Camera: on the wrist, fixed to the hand. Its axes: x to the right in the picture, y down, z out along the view.
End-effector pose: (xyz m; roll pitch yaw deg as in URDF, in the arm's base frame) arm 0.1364 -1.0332 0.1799 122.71 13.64 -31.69
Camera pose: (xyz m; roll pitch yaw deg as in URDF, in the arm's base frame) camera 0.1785 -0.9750 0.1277 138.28 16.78 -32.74
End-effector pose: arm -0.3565 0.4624 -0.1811 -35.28 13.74 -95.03
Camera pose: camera -0.4430 0.4485 -0.1667 -19.49 10.45 -95.28
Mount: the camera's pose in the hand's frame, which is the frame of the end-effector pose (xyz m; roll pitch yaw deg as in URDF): 0.0174 -0.0803 -0.0335 15.89 -2.54 -2.10
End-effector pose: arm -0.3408 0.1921 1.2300 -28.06 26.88 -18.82
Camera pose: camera -0.3505 0.1039 1.2295 -12.52 23.65 -19.54
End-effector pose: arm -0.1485 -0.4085 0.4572 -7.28 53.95 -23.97
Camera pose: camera -0.1903 -0.4817 0.4296 6.34 51.13 -26.77
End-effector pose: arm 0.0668 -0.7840 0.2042 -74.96 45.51 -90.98
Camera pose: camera 0.0126 -0.8444 0.2400 -57.30 42.79 -88.38
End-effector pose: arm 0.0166 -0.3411 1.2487 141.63 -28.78 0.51
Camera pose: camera 0.0425 -0.2571 1.2364 157.44 -25.49 0.59
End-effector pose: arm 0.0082 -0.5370 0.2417 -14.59 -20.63 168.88
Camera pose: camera 0.0046 -0.4485 0.2364 1.83 -23.61 167.36
